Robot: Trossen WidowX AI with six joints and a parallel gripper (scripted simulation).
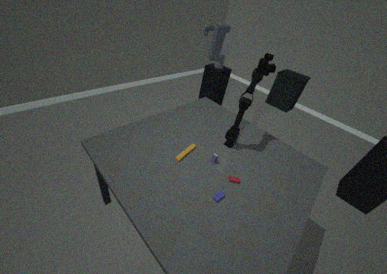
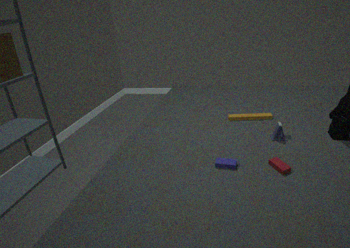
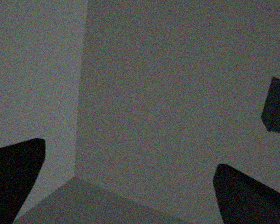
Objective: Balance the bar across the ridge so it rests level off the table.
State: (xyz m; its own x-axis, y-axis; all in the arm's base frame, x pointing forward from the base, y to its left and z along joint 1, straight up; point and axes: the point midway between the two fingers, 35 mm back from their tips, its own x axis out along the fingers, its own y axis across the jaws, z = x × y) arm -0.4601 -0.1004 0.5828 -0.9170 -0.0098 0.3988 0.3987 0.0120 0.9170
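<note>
The yellow bar is 83 cm ahead of my gripper tip, 4 cm to the right of it and 59 cm below it. Also, from my gripper tip: purple block (92 cm ahead, 33 cm to the left, 59 cm below); then red block (75 cm ahead, 32 cm to the left, 59 cm below).
</note>
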